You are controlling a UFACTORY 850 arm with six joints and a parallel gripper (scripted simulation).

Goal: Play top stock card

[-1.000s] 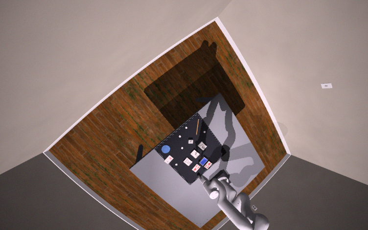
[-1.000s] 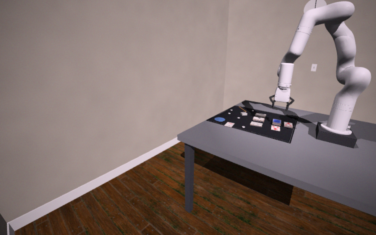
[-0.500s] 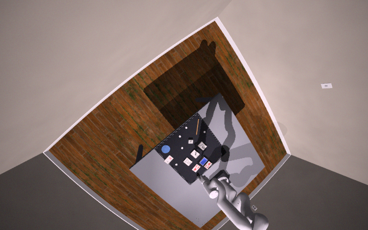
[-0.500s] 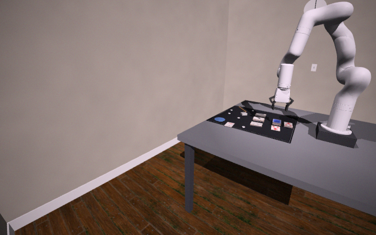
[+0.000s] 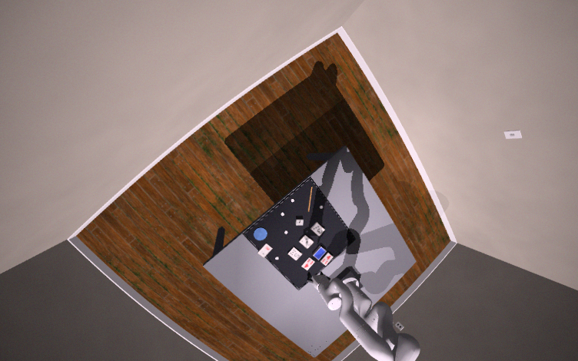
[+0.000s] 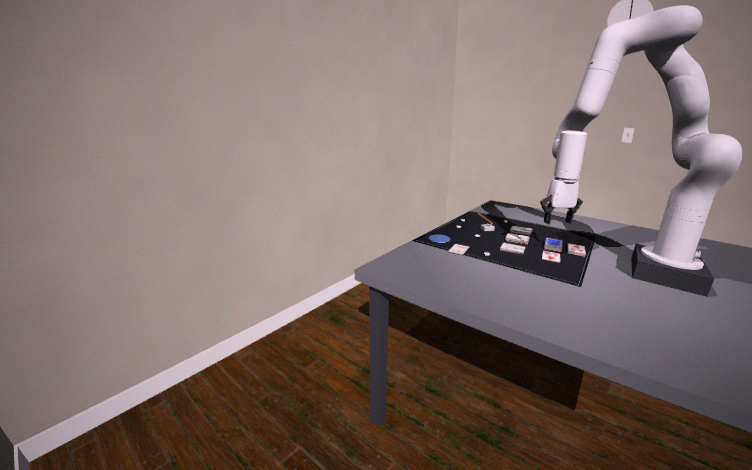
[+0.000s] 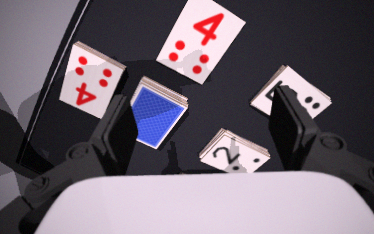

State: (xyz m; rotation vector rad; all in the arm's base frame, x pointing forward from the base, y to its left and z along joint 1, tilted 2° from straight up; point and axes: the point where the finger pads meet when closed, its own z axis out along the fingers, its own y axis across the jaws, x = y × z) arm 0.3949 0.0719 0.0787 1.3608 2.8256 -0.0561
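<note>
My hand is 140 mm above the red 4 card. From my hand the other things lie so: red 4: 140 mm below, 120 mm to the right, 90 mm behind; black 5: 140 mm below, 140 mm ahead, 10 mm to the left; black 2: 150 mm ahead, 130 mm below, 120 mm to the right.
</note>
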